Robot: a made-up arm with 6 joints.
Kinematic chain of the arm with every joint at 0, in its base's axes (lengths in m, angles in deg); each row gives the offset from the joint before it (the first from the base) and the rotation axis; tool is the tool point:
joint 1: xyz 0 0 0.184 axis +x
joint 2: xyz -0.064 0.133 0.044 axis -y
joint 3: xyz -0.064 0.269 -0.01 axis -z
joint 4: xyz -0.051 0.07 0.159 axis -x
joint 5: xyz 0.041 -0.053 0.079 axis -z
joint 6: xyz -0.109 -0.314 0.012 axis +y
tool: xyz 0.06 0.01 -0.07
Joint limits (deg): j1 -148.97..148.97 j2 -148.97..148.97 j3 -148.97..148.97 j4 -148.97..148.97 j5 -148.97..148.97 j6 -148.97..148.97
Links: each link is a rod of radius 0.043 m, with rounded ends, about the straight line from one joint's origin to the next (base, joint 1, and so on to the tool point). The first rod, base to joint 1, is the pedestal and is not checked.
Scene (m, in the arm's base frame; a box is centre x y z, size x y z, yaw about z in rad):
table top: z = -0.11
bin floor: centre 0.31 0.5 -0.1 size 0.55 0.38 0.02 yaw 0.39
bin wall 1: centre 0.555 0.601 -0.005 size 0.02 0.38 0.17 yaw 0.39
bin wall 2: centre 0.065 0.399 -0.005 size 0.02 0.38 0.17 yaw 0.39
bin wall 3: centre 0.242 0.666 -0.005 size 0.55 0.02 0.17 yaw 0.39
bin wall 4: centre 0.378 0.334 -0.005 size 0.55 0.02 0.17 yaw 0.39
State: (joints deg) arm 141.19 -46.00 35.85 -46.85 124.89 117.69
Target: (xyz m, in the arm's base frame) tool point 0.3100 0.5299 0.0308
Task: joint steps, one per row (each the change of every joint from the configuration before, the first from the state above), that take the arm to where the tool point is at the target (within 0.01 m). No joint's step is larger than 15 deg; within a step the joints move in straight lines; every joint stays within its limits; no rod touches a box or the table.
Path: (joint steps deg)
1: -13.70 -5.36 2.67 0.79 2.41 0.73
2: -13.70 -5.37 2.67 0.79 2.41 0.72
3: -13.70 -5.36 2.67 0.79 2.40 0.73
4: -13.70 -5.37 2.67 0.79 2.41 0.72
5: -13.70 -5.36 2.67 0.79 2.41 0.73
6: -13.70 -5.37 2.67 0.79 2.41 0.72
7: -13.70 -5.36 2.68 0.79 2.41 0.73
8: -13.70 -5.37 2.67 0.79 2.40 0.72
9: -13.70 -5.36 2.67 0.79 2.41 0.73
10: -13.70 -5.37 2.67 0.79 2.41 0.72

